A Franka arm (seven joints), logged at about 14 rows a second.
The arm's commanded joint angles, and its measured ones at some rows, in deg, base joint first. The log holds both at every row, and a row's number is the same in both.
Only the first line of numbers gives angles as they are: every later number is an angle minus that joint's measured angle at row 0.
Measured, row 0:
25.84, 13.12, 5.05, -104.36, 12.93, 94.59, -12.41
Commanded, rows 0 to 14:
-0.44, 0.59, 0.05, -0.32, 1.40, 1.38, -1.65
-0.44, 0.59, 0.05, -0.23, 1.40, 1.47, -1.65
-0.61, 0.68, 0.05, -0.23, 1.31, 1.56, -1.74
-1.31, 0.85, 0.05, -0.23, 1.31, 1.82, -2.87
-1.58, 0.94, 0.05, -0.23, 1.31, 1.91, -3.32
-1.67, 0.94, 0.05, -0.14, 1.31, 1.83, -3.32
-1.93, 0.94, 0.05, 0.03, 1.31, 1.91, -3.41
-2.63, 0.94, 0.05, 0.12, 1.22, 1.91, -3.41
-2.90, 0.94, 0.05, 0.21, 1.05, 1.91, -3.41
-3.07, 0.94, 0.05, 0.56, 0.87, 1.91, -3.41
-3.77, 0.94, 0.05, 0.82, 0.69, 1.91, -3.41
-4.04, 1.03, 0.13, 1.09, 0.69, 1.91, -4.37
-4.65, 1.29, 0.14, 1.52, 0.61, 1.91, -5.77
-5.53, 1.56, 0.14, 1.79, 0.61, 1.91, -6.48
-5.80, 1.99, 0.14, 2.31, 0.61, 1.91, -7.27
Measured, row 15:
-4.53, 0.76, -0.04, 0.43, 0.05, 2.05, -4.45
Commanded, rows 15 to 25:
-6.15, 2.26, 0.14, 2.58, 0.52, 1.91, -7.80
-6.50, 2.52, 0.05, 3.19, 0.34, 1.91, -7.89
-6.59, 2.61, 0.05, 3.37, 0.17, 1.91, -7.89
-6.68, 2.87, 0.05, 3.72, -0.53, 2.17, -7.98
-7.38, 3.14, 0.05, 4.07, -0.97, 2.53, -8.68
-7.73, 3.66, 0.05, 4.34, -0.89, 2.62, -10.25
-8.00, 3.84, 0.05, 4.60, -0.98, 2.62, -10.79
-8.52, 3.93, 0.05, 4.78, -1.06, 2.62, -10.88
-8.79, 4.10, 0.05, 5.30, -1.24, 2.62, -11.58
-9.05, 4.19, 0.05, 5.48, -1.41, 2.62, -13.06
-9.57, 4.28, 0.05, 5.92, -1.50, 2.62, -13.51
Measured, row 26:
-8.67, 3.14, -0.16, 3.66, -0.57, 2.86, -11.14
